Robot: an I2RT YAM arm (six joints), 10 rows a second.
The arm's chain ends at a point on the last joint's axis. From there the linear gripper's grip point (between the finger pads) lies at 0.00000 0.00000 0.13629 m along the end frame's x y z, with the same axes.
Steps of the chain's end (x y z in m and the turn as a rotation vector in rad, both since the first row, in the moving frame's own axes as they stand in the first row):
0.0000, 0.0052, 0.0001, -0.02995, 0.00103, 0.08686
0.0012, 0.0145, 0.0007, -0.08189, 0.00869, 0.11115
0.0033, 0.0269, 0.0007, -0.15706, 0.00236, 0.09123
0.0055, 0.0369, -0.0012, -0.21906, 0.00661, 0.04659
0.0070, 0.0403, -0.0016, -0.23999, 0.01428, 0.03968
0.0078, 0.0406, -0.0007, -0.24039, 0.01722, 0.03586
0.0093, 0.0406, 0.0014, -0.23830, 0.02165, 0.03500
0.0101, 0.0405, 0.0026, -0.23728, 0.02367, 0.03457
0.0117, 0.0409, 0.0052, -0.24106, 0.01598, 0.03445
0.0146, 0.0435, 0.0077, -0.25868, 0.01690, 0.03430
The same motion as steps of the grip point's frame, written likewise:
0.0000, 0.0093, 0.0000, -0.02995, 0.00103, 0.08686
0.0018, 0.0257, 0.0002, -0.08189, 0.00869, 0.11115
0.0026, 0.0482, -0.0010, -0.15706, 0.00236, 0.09123
0.0057, 0.0665, -0.0045, -0.21906, 0.00661, 0.04659
0.0083, 0.0727, -0.0055, -0.23999, 0.01428, 0.03968
0.0095, 0.0731, -0.0046, -0.24039, 0.01722, 0.03586
0.0117, 0.0728, -0.0025, -0.23830, 0.02165, 0.03500
0.0127, 0.0726, -0.0013, -0.23728, 0.02367, 0.03457
0.0133, 0.0735, 0.0012, -0.24106, 0.01598, 0.03445
0.0163, 0.0784, 0.0031, -0.25868, 0.01690, 0.03430

